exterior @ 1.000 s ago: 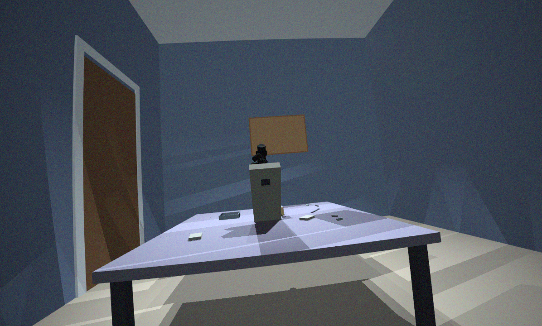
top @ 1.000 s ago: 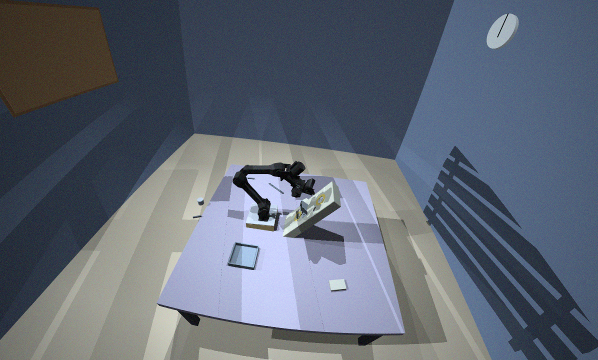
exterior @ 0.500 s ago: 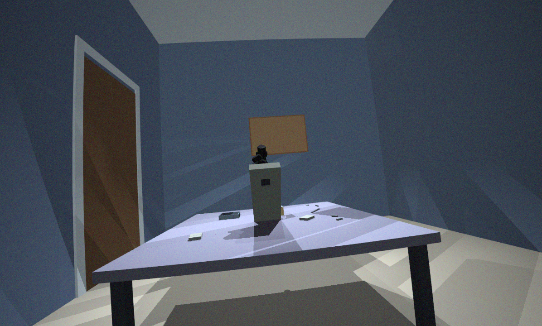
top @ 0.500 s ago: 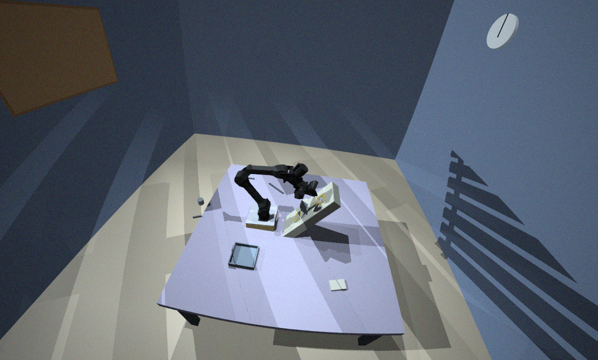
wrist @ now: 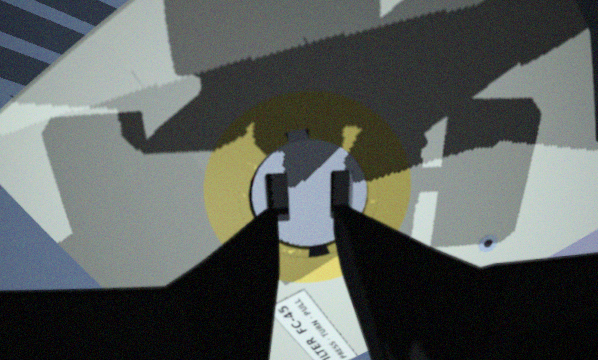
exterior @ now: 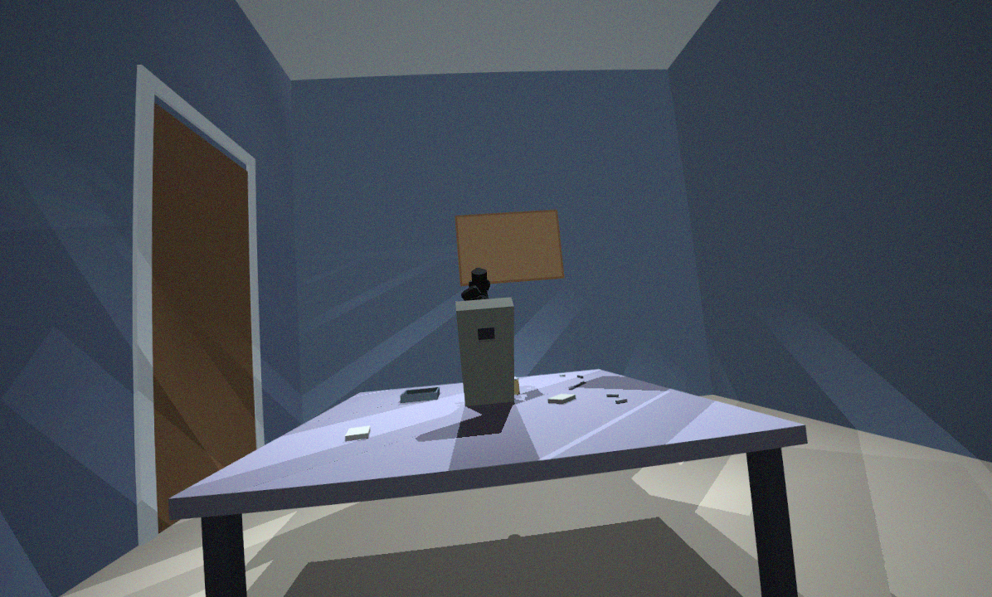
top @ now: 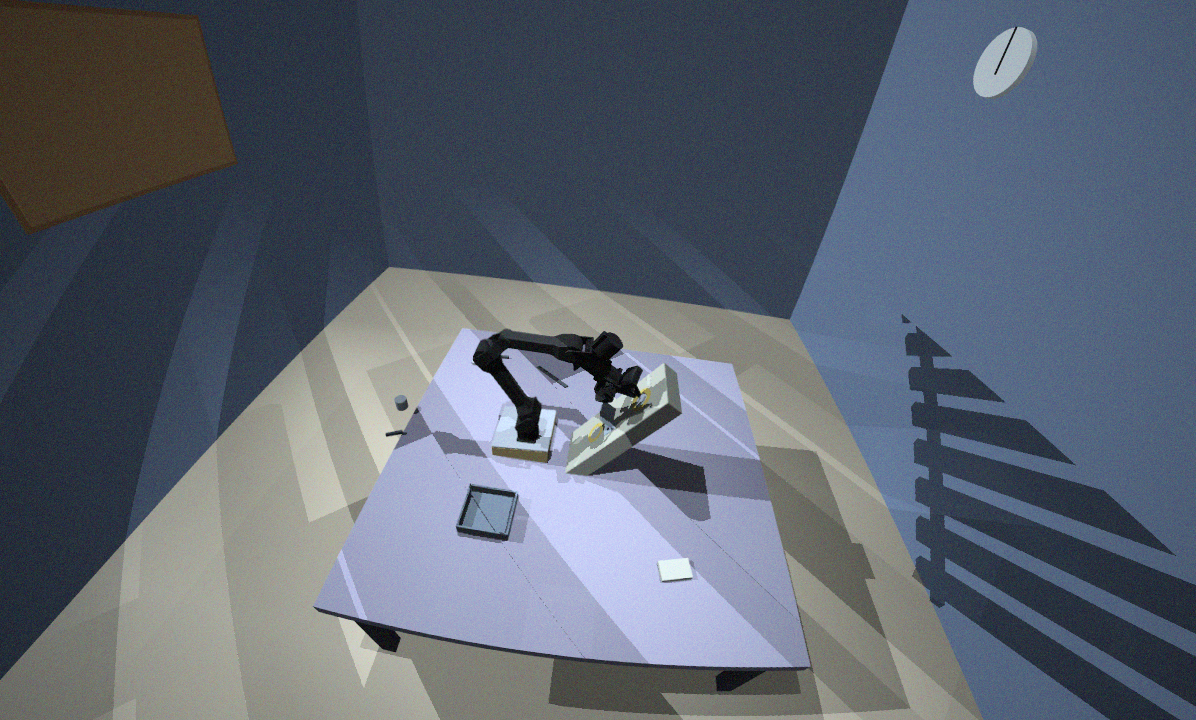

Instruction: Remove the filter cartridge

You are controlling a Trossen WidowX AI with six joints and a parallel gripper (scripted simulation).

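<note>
Now: the round filter cartridge 30 mm ahead of my gripper tip and 20 mm below it. The rest, counted from my gripper tip: blue-floored tray 380 mm behind, 300 mm to the right, 290 mm below.
</note>
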